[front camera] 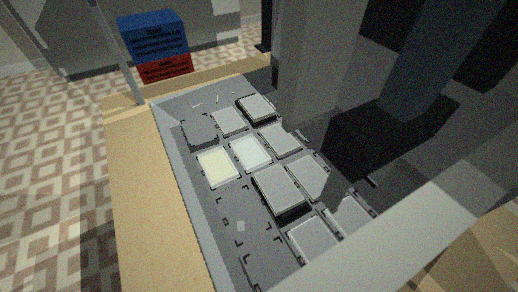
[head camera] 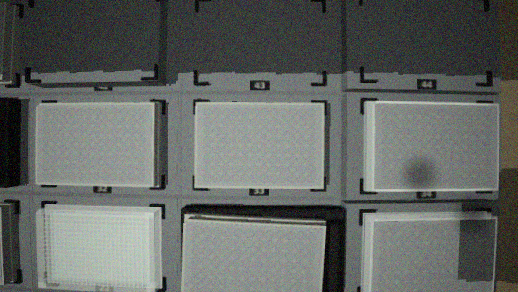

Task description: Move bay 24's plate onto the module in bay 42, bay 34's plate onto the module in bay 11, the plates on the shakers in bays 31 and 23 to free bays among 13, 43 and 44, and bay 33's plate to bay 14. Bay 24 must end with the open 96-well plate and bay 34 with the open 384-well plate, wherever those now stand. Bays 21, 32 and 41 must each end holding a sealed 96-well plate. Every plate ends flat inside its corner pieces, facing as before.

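Places are measured from the robot's base along level axes (x back, y up, z left), in metres.
Pixels of known places: gripper, between the fingertips: (front camera: 348,192); robot's base, origin of its link: (front camera: 182,125).
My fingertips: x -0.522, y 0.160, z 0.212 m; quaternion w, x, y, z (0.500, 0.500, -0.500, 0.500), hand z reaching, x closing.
Ahead of a thing's pixels: the offset from my fingertips to its top centre. "spot": to the spot under its first point.
In the head view, plates stand in bay 32 {spot: dx +0.291, dy -0.145, dz +0.044 m} (head camera: 95,145), bay 33 {spot: dx +0.129, dy -0.145, dz +0.045 m} (head camera: 260,145) (front camera: 306,172), bay 34 {spot: dx -0.032, dy -0.131, dz +0.046 m} (head camera: 435,145) (front camera: 352,212) and bay 24 {spot: dx -0.015, dy -0.131, dz -0.055 m} (head camera: 415,255) (front camera: 312,237). A plate {dx +0.135, dy -0.123, dz -0.063 m} (head camera: 255,257) (front camera: 281,187) rides on the black shaker in bay 23, slightly turned. An open, finely gridded plate {dx +0.294, dy -0.145, dz -0.062 m} (head camera: 102,245) (front camera: 251,152) is in bay 22. The front view shows a pale yellow plate {dx +0.294, dy -0.145, dz -0.169 m} (front camera: 218,166), a plate in bay 21 {spot: dx +0.447, dy -0.146, dz -0.066 m} (front camera: 228,121), a plate on the bay 31 shaker {dx +0.453, dy -0.123, dz +0.047 m} (front camera: 256,106) and bay 11's bare module {spot: dx +0.442, dy -0.141, dz -0.168 m} (front camera: 200,131). My gripper's dark body (front camera: 390,130) hangs over the deck; its jaw gap is hidden.
Bays 43 {spot: dx +0.130, dy -0.160, dz +0.153 m} (head camera: 260,40) and 44 {spot: dx -0.033, dy -0.145, dz +0.150 m} (head camera: 425,40) and the bay 42 module {dx +0.294, dy -0.138, dz +0.152 m} (head camera: 95,40) hold no plate. Bay 13 {spot: dx +0.134, dy -0.160, dz -0.173 m} (front camera: 240,212) holds no plate; a small pale patch lies there. A large grey column (front camera: 310,65) blocks the back right. Blue and red boxes (front camera: 155,40) stand beyond the deck.
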